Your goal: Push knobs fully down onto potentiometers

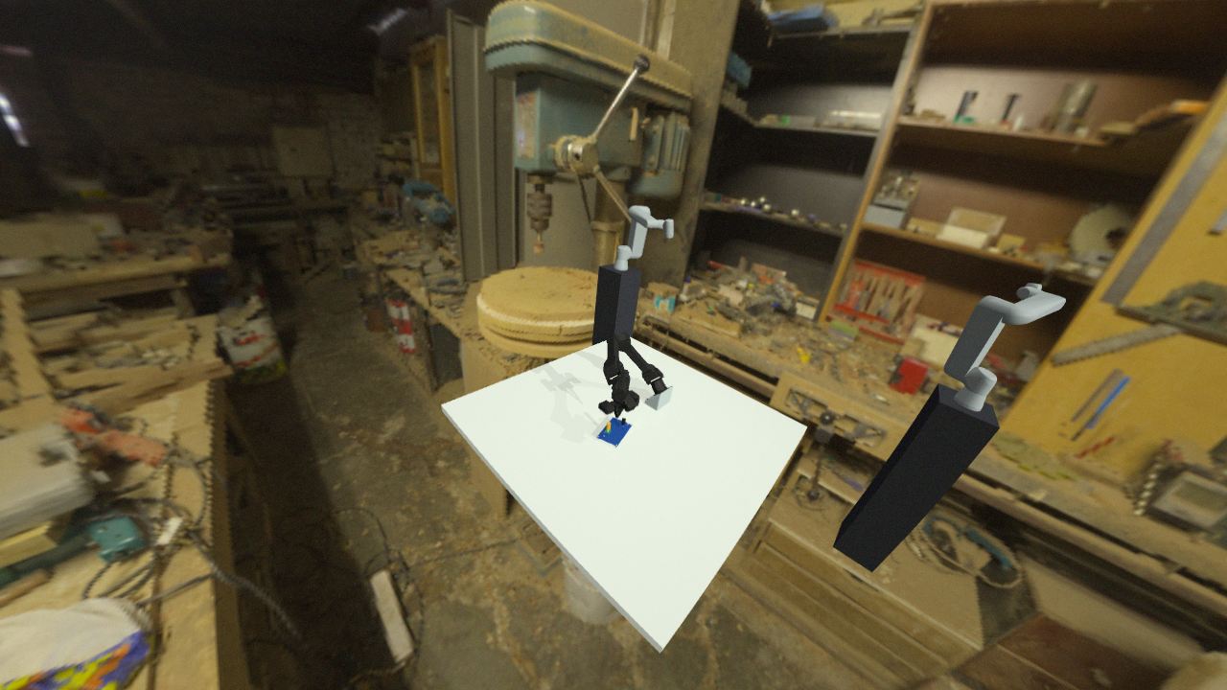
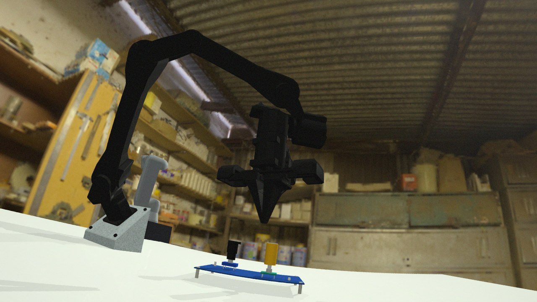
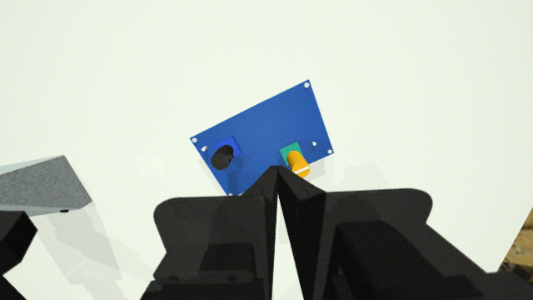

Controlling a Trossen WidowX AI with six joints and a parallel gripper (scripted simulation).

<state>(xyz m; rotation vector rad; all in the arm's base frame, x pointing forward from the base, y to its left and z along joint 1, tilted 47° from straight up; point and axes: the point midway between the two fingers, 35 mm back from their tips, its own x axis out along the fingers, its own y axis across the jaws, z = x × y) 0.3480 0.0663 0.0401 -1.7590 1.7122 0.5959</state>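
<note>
Now: gripper tip 3 cm short of the yellow knob, 2 cm to the left of it and 5 cm above it. Also, from my gripper tip: black knob (5 cm behind, 5 cm below).
</note>
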